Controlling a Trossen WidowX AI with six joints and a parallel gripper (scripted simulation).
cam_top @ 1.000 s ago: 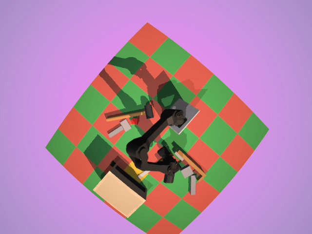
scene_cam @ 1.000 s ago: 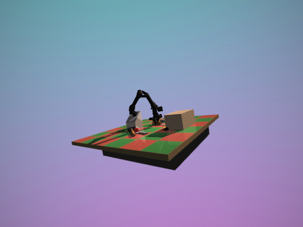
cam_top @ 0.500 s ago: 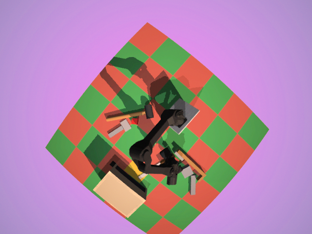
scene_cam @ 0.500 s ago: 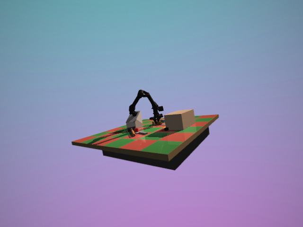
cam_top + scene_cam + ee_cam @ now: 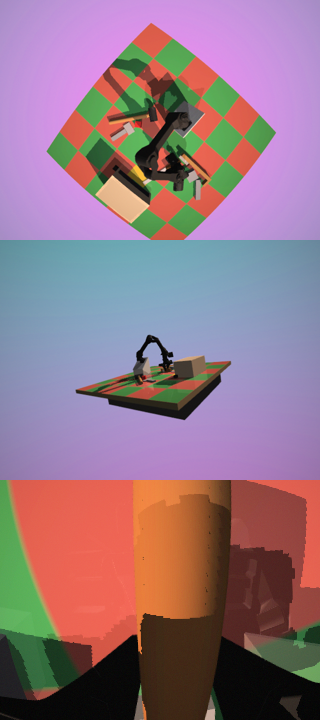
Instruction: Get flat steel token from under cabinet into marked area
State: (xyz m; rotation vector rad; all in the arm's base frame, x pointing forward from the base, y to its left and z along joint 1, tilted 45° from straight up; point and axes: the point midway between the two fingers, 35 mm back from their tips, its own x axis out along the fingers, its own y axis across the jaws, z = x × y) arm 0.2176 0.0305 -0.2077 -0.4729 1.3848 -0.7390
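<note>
The pale bar is 5 cm behind my gripper tip and 2 cm to the left of it. Round my gripper tip: grey block: 1 cm behind, 15 cm to the left, 1 cm above; grey bar: 4 cm ahead, 26 cm to the left; red cube: 1 cm behind, 36 cm to the right, 1 cm above.
</note>
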